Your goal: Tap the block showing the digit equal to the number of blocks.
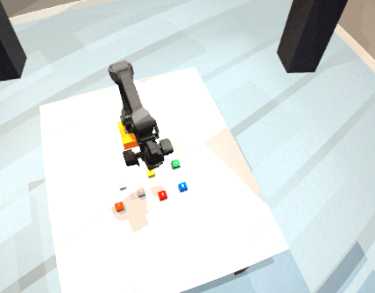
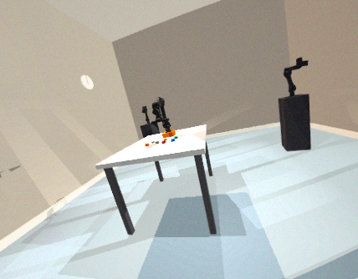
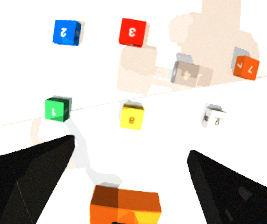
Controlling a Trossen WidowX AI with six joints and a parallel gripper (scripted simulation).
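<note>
My gripper tip is 13 cm short of the orange block, 15 cm to the left of it and 12 cm above it. Round my gripper tip: yellow block: 2 cm behind, 12 cm below; green block: 5 cm behind, 11 cm to the left, 12 cm below; red block: 10 cm ahead, 4 cm to the left, 12 cm below.
</note>
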